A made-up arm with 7 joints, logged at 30 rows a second.
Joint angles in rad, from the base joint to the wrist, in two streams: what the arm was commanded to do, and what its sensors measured. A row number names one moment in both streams.
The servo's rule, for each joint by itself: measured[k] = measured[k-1] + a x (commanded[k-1-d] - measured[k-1]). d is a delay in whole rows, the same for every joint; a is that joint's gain. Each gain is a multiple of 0.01, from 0.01 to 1. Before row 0 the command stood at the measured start. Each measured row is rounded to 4 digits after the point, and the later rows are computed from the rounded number. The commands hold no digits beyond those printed.
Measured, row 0:
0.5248, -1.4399, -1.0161, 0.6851, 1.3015, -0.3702, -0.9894
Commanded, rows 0 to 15:
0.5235, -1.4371, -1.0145, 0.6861, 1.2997, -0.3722, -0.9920
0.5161, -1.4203, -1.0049, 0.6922, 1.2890, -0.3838, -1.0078
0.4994, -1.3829, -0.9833, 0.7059, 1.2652, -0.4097, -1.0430
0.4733, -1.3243, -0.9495, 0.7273, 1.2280, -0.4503, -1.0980
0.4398, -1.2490, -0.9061, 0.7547, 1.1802, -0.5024, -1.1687
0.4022, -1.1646, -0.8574, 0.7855, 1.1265, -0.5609, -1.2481
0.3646, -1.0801, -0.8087, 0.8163, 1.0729, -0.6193, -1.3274
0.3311, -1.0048, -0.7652, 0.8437, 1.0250, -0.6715, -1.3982
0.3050, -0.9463, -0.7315, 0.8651, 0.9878, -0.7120, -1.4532
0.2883, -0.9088, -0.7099, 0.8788, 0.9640, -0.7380, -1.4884
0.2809, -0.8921, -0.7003, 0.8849, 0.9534, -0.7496, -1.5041
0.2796, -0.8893, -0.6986, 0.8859, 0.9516, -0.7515, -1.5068
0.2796, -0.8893, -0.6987, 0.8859, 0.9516, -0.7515, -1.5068
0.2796, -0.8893, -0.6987, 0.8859, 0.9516, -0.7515, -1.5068
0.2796, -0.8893, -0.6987, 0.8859, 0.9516, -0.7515, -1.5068
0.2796, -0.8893, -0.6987, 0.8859, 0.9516, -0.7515, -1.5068
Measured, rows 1 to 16:
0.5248, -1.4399, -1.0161, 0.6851, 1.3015, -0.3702, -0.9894
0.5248, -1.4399, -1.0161, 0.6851, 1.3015, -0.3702, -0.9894
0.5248, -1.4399, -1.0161, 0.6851, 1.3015, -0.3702, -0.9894
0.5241, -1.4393, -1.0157, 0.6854, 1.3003, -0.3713, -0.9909
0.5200, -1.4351, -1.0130, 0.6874, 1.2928, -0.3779, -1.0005
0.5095, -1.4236, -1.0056, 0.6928, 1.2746, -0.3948, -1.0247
0.4910, -1.4018, -0.9916, 0.7028, 1.2438, -0.4242, -1.0665
0.4649, -1.3682, -0.9702, 0.7179, 1.2018, -0.4656, -1.1248
0.4329, -1.3234, -0.9420, 0.7375, 1.1521, -0.5161, -1.1951
0.3981, -1.2699, -0.9087, 0.7604, 1.0998, -0.5708, -1.2705
0.3639, -1.2116, -0.8728, 0.7846, 1.0504, -0.6242, -1.3433
0.3339, -1.1532, -0.8375, 0.8079, 1.0091, -0.6707, -1.4059
0.3106, -1.0994, -0.8056, 0.8285, 0.9793, -0.7064, -1.4529
0.2955, -1.0538, -0.7793, 0.8449, 0.9622, -0.7293, -1.4821
0.2874, -1.0176, -0.7591, 0.8568, 0.9552, -0.7411, -1.4962
0.2834, -0.9894, -0.7440, 0.8652, 0.9528, -0.7466, -1.5022
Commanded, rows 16 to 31:
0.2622, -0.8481, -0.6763, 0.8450, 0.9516, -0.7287, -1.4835
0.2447, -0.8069, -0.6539, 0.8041, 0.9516, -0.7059, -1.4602
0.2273, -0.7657, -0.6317, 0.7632, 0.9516, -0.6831, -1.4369
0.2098, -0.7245, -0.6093, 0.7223, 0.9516, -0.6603, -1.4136
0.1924, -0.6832, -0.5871, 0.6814, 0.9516, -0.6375, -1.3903
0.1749, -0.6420, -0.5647, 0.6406, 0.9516, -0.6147, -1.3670
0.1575, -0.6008, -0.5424, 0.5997, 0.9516, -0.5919, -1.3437
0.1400, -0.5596, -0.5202, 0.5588, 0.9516, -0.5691, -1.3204
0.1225, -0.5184, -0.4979, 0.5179, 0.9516, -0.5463, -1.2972
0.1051, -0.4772, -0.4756, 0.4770, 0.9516, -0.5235, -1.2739
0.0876, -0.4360, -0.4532, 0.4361, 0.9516, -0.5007, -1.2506
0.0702, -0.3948, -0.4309, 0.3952, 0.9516, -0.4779, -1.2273
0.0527, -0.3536, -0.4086, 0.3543, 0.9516, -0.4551, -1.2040
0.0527, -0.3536, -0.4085, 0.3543, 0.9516, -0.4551, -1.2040
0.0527, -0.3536, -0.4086, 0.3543, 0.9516, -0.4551, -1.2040
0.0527, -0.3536, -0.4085, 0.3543, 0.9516, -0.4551, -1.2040
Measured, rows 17 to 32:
0.2815, -0.9674, -0.7327, 0.8712, 0.9520, -0.7492, -1.5048
0.2805, -0.9502, -0.7242, 0.8755, 0.9517, -0.7504, -1.5059
0.2800, -0.9368, -0.7178, 0.8785, 0.9516, -0.7510, -1.5064
0.2709, -0.9173, -0.7074, 0.8688, 0.9516, -0.7392, -1.4933
0.2575, -0.8930, -0.6940, 0.8500, 0.9516, -0.7216, -1.4744
0.2421, -0.8650, -0.6784, 0.8248, 0.9516, -0.7012, -1.4530
0.2256, -0.8341, -0.6611, 0.7951, 0.9516, -0.6795, -1.4305
0.2087, -0.8009, -0.6426, 0.7621, 0.9516, -0.6572, -1.4076
0.1915, -0.7659, -0.6231, 0.7269, 0.9516, -0.6347, -1.3845
0.1742, -0.7296, -0.6029, 0.6900, 0.9516, -0.6120, -1.3612
0.1568, -0.6922, -0.5822, 0.6520, 0.9516, -0.5893, -1.3379
0.1393, -0.6540, -0.5611, 0.6131, 0.9516, -0.5665, -1.3147
0.1219, -0.6151, -0.5397, 0.5736, 0.9516, -0.5437, -1.2914
0.1044, -0.5757, -0.5181, 0.5337, 0.9516, -0.5209, -1.2681
0.0870, -0.5359, -0.4963, 0.4935, 0.9516, -0.4981, -1.2448
0.0695, -0.4958, -0.4744, 0.4531, 0.9516, -0.4753, -1.2215

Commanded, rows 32 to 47:
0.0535, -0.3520, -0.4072, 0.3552, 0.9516, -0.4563, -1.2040
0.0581, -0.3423, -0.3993, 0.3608, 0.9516, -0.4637, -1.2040
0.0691, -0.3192, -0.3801, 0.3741, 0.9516, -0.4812, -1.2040
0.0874, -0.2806, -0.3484, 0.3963, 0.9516, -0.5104, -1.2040
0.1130, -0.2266, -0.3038, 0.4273, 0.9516, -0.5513, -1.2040
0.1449, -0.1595, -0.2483, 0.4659, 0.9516, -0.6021, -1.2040
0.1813, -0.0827, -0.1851, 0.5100, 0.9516, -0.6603, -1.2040
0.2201, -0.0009, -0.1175, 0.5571, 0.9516, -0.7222, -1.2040
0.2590, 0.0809, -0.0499, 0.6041, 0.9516, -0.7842, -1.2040
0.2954, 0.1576, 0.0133, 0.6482, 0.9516, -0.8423, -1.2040
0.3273, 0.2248, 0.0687, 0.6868, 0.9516, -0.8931, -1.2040
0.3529, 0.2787, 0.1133, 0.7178, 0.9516, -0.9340, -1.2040
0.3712, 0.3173, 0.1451, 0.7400, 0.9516, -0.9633, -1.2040
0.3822, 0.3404, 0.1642, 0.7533, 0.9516, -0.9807, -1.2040
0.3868, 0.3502, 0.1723, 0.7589, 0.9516, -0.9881, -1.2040
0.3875, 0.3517, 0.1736, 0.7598, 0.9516, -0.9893, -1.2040
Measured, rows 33 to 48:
0.0609, -0.4645, -0.4579, 0.4244, 0.9516, -0.4646, -1.2115
0.0567, -0.4401, -0.4456, 0.4041, 0.9516, -0.4596, -1.2072
0.0547, -0.4211, -0.4363, 0.3897, 0.9516, -0.4572, -1.2054
0.0541, -0.4059, -0.4290, 0.3797, 0.9516, -0.4567, -1.2046
0.0561, -0.3919, -0.4216, 0.3742, 0.9516, -0.4604, -1.2043
0.0627, -0.3759, -0.4112, 0.3742, 0.9516, -0.4714, -1.2041
0.0753, -0.3549, -0.3955, 0.3806, 0.9516, -0.4921, -1.2040
0.0945, -0.3267, -0.3726, 0.3941, 0.9516, -0.5235, -1.2040
0.1202, -0.2899, -0.3415, 0.4149, 0.9516, -0.5652, -1.2040
0.1514, -0.2443, -0.3024, 0.4425, 0.9516, -0.6156, -1.2040
0.1864, -0.1908, -0.2562, 0.4757, 0.9516, -0.6721, -1.2040
0.2234, -0.1310, -0.2046, 0.5129, 0.9516, -0.7315, -1.2040
0.2601, -0.0675, -0.1501, 0.5521, 0.9516, -0.7902, -1.2040
0.2944, -0.0032, -0.0954, 0.5912, 0.9516, -0.8447, -1.2040
0.3242, 0.0588, -0.0432, 0.6279, 0.9516, -0.8920, -1.2040
0.3482, 0.1157, 0.0039, 0.6604, 0.9516, -0.9298, -1.2040

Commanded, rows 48 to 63:
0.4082, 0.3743, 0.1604, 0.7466, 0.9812, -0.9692, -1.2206
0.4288, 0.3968, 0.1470, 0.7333, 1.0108, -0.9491, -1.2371
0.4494, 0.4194, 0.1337, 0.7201, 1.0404, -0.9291, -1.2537
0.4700, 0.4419, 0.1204, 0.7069, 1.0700, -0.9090, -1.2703
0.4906, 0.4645, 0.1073, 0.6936, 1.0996, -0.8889, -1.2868
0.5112, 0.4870, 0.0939, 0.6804, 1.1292, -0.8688, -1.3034
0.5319, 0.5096, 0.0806, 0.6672, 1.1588, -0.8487, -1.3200
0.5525, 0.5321, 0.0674, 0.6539, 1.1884, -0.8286, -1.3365
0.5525, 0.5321, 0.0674, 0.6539, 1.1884, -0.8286, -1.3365
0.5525, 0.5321, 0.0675, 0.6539, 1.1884, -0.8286, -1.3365
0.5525, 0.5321, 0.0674, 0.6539, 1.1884, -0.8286, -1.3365
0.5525, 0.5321, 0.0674, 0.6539, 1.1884, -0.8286, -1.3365
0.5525, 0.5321, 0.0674, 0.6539, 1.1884, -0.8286, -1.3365
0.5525, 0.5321, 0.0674, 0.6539, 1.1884, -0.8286, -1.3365
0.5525, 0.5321, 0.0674, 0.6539, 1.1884, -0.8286, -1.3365
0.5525, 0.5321, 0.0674, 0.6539, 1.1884, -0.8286, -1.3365
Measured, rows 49 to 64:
0.3655, 0.1651, 0.0440, 0.6873, 0.9516, -0.9568, -1.2040
0.3764, 0.2058, 0.0761, 0.7081, 0.9516, -0.9734, -1.2040
0.3821, 0.2379, 0.1005, 0.7231, 0.9516, -0.9818, -1.2040
0.3954, 0.2679, 0.1155, 0.7299, 0.9711, -0.9751, -1.2135
0.4124, 0.2963, 0.1234, 0.7309, 0.9973, -0.9613, -1.2270
0.4313, 0.3234, 0.1260, 0.7278, 1.0257, -0.9442, -1.2422
0.4510, 0.3495, 0.1246, 0.7217, 1.0549, -0.9255, -1.2582
0.4712, 0.3748, 0.1203, 0.7136, 1.0844, -0.9061, -1.2745
0.4916, 0.3995, 0.1137, 0.7040, 1.1140, -0.8863, -1.2910
0.5122, 0.4237, 0.1054, 0.6933, 1.1436, -0.8664, -1.3075
0.5328, 0.4475, 0.0959, 0.6819, 1.1732, -0.8464, -1.3240
0.5428, 0.4661, 0.0888, 0.6738, 1.1832, -0.8370, -1.3311
0.5477, 0.4806, 0.0835, 0.6680, 1.1866, -0.8325, -1.3342
0.5501, 0.4919, 0.0795, 0.6639, 1.1878, -0.8304, -1.3355
0.5513, 0.5007, 0.0765, 0.6610, 1.1882, -0.8294, -1.3361
0.5519, 0.5076, 0.0742, 0.6589, 1.1883, -0.8290, -1.3363

